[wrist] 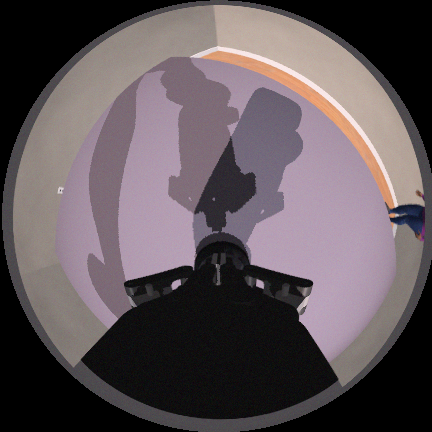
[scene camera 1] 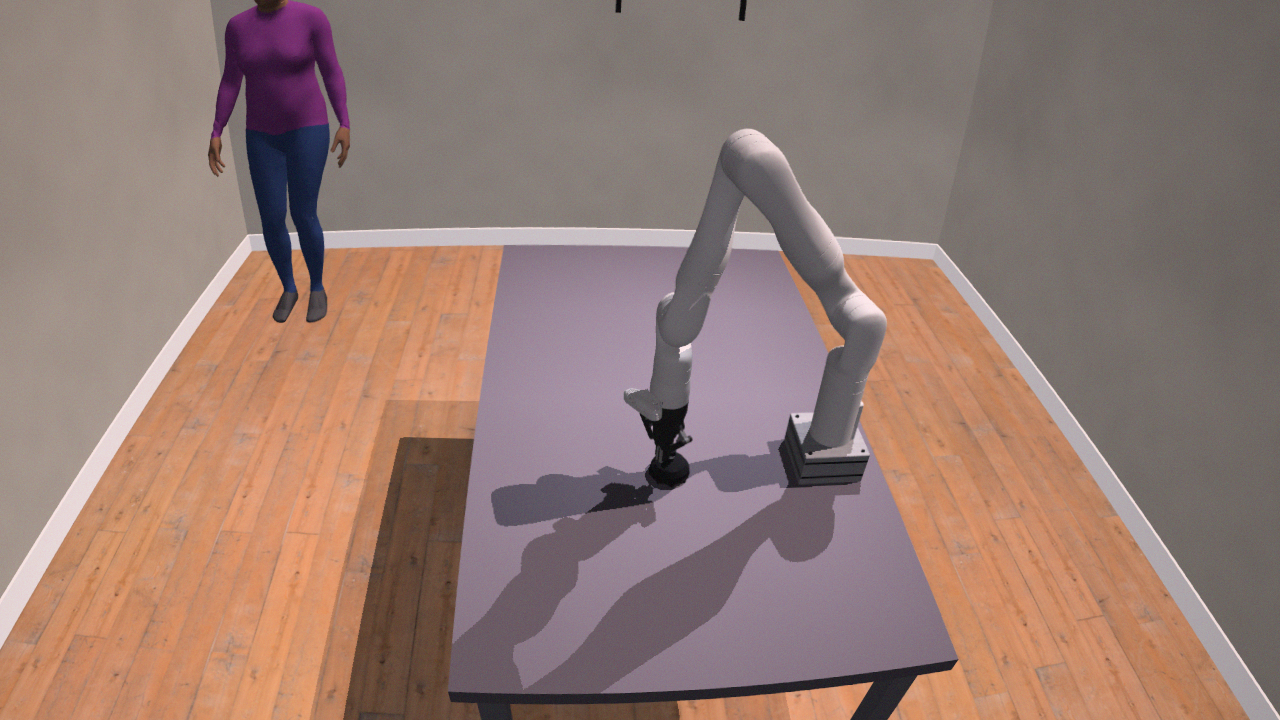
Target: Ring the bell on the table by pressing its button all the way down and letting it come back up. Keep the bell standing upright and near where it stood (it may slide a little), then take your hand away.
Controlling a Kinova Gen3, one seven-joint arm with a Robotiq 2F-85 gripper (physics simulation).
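Pixels of known places: gripper, fingertip midpoint: point(wrist: 219, 260) point(scene camera 1: 661, 460); arm's base, link origin: point(scene camera 1: 830, 432).
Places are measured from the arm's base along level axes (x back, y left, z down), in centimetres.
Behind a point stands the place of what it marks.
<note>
The black round bell point(scene camera 1: 668, 472) @(x -35.9, y -0.4, z 4.5 cm) point(wrist: 221, 246) @(x -38.1, y -1.7, z 5.2 cm) stands upright on the purple-grey table point(scene camera 1: 716, 608) @(x -36.3, y 32.3, z 7.8 cm) point(wrist: 340, 240) @(x -47.8, y -23.8, z 7.7 cm), a little in front of the robot's base in depth and to its left in the scene view. My gripper point(scene camera 1: 666, 457) @(x -37.1, y -1.9, z 2.2 cm) point(wrist: 219, 260) @(x -37.1, y -1.9, z 2.2 cm) is shut and empty, pointing down. Its fingertips are right over the middle of the bell's top, at or very near it. The fingers hide the button, so I cannot tell how far down it is pressed.
The robot's base point(scene camera 1: 825, 458) @(x -4.4, y 6.8, z 0.4 cm) stands at the table's right edge. A person point(scene camera 1: 284, 116) point(wrist: 411, 219) in a purple top stands on the wooden floor beyond the table's left side. Dark shadows of the arm lie across the table around the bell.
</note>
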